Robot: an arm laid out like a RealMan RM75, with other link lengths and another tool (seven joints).
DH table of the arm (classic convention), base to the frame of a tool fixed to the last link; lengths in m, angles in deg. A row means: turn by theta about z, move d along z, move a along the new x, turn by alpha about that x. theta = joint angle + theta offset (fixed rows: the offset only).
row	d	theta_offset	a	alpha
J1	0.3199	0	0	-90
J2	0	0	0	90
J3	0.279	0	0	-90
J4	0	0	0	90
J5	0.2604	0	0	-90
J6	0	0	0	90
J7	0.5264	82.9	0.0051	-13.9
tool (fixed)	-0.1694	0	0	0
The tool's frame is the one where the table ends.
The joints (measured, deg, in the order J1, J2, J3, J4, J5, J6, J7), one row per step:
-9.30, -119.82, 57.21, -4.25, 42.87, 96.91, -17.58
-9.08, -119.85, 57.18, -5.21, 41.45, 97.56, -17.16
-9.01, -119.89, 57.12, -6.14, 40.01, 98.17, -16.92
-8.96, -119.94, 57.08, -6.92, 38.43, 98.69, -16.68
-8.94, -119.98, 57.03, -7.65, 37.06, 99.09, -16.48
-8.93, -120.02, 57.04, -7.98, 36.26, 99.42, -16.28
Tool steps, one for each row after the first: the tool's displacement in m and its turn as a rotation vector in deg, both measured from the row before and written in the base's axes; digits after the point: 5 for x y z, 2 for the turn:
-0.00575, -0.00296, 0.00570, 1.19, -0.34, 1.11
-0.00513, -0.00210, 0.00589, 1.17, -0.46, 1.03
-0.00541, -0.00160, 0.00663, 1.30, -0.35, 1.06
-0.00513, -0.00149, 0.00540, 1.08, -0.30, 1.00
-0.00199, -0.00095, 0.00351, 0.71, -0.06, 0.42

